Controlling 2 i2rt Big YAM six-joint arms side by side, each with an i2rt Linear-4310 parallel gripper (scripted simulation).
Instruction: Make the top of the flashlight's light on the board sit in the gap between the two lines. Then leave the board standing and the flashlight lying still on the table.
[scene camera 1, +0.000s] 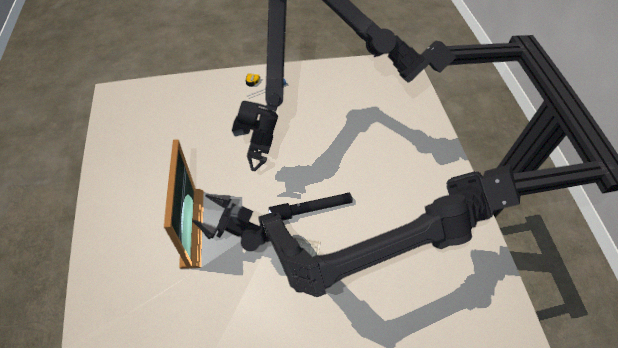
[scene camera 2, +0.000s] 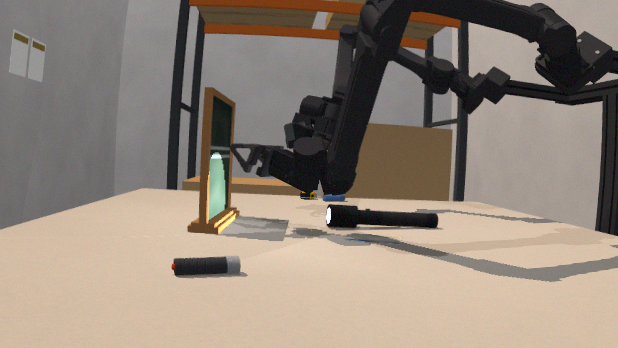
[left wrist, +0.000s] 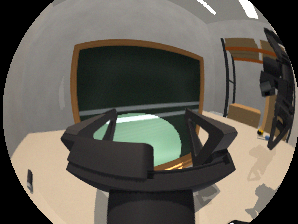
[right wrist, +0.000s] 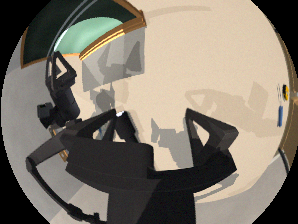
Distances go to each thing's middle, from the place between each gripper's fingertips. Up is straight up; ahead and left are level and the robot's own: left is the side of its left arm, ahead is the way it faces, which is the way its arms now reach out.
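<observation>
Wood-framed board (scene camera 2: 218, 132): 3 cm below my left hand (scene camera 2: 241, 147), 6 cm ahead of it, 3 cm to the right of it.
Wood-framed board, from my right hand: 10 mm above, 250 mm ahead, 160 mm to the left.
</observation>
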